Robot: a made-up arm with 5 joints. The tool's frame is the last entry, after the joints.
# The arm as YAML. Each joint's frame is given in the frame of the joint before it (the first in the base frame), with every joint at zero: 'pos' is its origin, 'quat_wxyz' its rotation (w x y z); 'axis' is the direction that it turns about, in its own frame. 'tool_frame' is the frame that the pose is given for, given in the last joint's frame.
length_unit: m
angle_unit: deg
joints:
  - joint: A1
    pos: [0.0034, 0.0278, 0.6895]
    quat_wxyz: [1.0, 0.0, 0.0, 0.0]
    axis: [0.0, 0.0, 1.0]
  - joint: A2
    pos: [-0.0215, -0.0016, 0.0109]
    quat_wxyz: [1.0, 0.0, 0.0, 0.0]
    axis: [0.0, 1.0, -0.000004]
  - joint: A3
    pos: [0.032, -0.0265, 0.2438]
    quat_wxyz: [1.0, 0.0, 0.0, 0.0]
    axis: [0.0, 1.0, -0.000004]
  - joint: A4
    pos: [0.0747, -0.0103, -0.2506]
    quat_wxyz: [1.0, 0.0, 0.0, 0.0]
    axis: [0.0, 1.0, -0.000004]
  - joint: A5
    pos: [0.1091, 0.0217, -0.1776]
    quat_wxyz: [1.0, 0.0, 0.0, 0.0]
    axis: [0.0, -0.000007, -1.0]
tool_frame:
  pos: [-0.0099, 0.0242, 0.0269]
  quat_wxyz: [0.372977, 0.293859, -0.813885, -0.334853]
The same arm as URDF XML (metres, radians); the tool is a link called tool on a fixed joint. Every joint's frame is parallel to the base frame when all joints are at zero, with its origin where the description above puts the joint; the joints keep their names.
<robot name="arm">
  <joint name="tool_fixed" type="fixed">
    <parent link="link5"/>
    <child link="tool"/>
    <origin xyz="-0.0099 0.0242 0.0269" rpy="2.1479 -0.4228 -2.2169"/>
  </joint>
  <joint name="A5" type="continuous">
    <parent link="link4"/>
    <child link="link5"/>
    <origin xyz="0.1091 0.0217 -0.1776" rpy="0 0 0"/>
    <axis xyz="0 0 -1"/>
  </joint>
  <joint name="A4" type="continuous">
    <parent link="link3"/>
    <child link="link4"/>
    <origin xyz="0.0747 -0.0103 -0.2506" rpy="0 0 0"/>
    <axis xyz="0 1 0"/>
  </joint>
  <joint name="A3" type="continuous">
    <parent link="link2"/>
    <child link="link3"/>
    <origin xyz="0.032 -0.0265 0.2438" rpy="0 0 0"/>
    <axis xyz="0 1 0"/>
  </joint>
  <joint name="A2" type="continuous">
    <parent link="link1"/>
    <child link="link2"/>
    <origin xyz="-0.0215 -0.0016 0.0109" rpy="0 0 0"/>
    <axis xyz="0 1 0"/>
  </joint>
  <joint name="A1" type="continuous">
    <parent link="base"/>
    <child link="link1"/>
    <origin xyz="0.0034 0.0278 0.6895" rpy="0 0 0"/>
    <axis xyz="0 0 1"/>
  </joint>
  <link name="base"/>
  <link name="link1"/>
  <link name="link2"/>
  <link name="link3"/>
  <link name="link4"/>
  <link name="link5"/>
  <link name="tool"/>
</robot>

